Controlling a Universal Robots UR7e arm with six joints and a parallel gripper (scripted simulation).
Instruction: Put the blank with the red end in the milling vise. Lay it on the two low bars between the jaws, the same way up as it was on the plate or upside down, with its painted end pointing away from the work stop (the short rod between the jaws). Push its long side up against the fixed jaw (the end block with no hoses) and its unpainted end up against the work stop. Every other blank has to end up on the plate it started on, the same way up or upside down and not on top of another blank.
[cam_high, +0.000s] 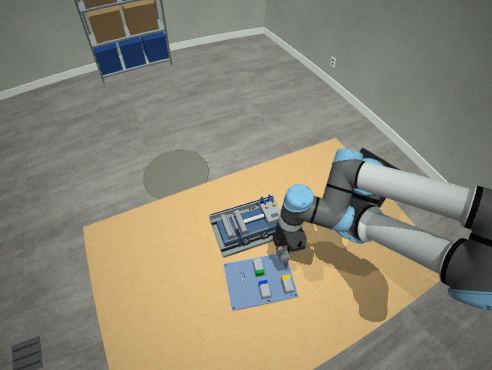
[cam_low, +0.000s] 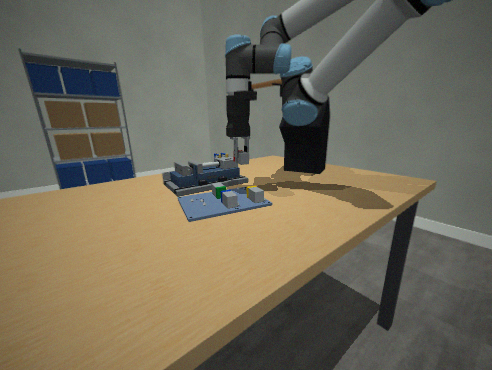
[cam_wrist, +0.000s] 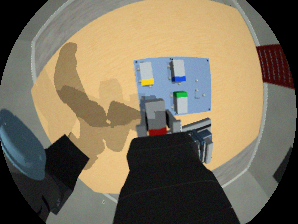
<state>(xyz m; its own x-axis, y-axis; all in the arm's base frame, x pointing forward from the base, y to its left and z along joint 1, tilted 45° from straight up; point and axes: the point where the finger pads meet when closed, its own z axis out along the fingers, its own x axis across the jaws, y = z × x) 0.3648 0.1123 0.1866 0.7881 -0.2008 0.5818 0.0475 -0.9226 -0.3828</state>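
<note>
Right now the milling vise is 19 cm to the right of my hand, 11 cm below it and 9 cm ahead of it. The rest, counted from my hand: red-ended blank (2 cm below); green-ended blank (13 cm below, 8 cm ahead); yellow-ended blank (13 cm below, 8 cm to the left, 2 cm behind).
</note>
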